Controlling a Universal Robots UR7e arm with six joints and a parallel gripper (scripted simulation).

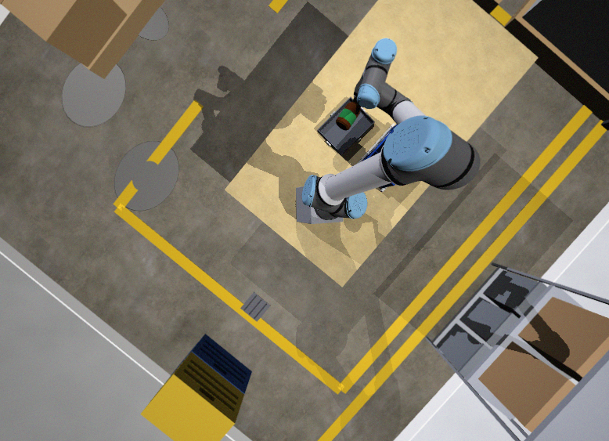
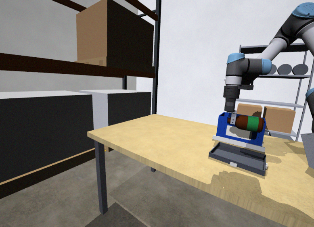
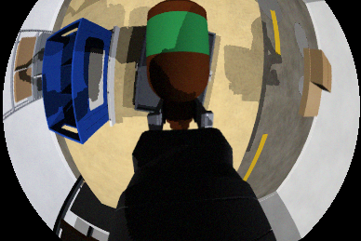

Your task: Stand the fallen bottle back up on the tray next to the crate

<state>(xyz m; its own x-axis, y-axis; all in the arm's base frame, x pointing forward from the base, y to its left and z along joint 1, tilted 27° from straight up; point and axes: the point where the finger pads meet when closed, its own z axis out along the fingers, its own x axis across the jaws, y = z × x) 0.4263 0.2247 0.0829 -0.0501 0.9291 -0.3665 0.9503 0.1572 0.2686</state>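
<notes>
Right now my hand is 5 cm past the bottle and 1 cm above it. Round my hand: dark grey tray (5 cm behind, 1 cm to the right, 19 cm below); blue crate (4 cm behind, 30 cm to the right, 12 cm below).
</notes>
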